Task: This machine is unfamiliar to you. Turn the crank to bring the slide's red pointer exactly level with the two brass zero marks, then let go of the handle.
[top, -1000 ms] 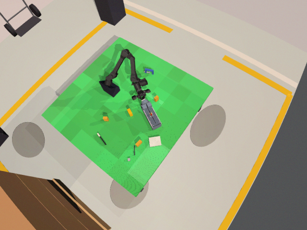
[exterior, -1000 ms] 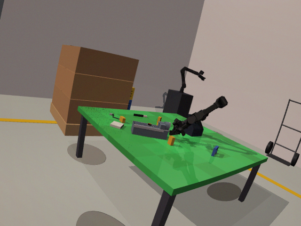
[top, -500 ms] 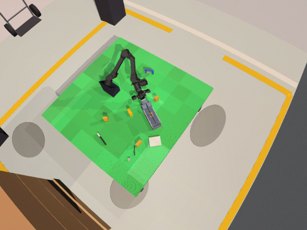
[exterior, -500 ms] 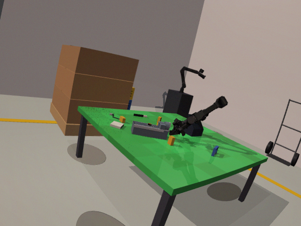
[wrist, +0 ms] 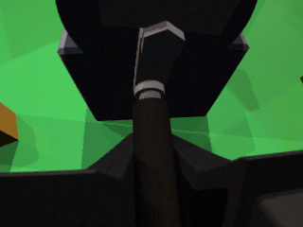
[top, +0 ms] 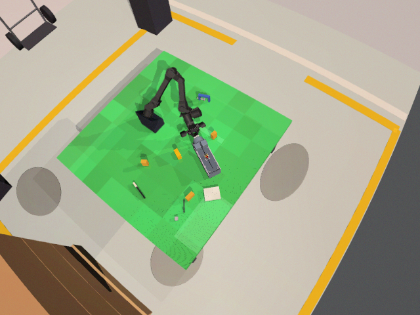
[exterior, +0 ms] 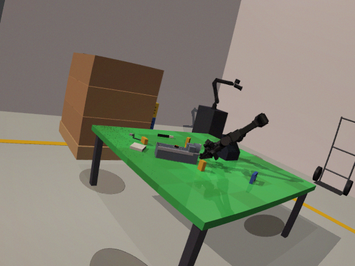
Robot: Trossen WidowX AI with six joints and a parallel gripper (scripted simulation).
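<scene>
My gripper tip is now 30 mm below the dark handle, 20 mm past it and 10 mm to the right of it. The rest, counted from my gripper tip: blue bracket 330 mm to the left, 180 mm behind; red pointer 150 mm ahead, 90 mm to the right, 50 mm above; white pad 300 mm ahead, 270 mm to the right, 20 mm below.
</scene>
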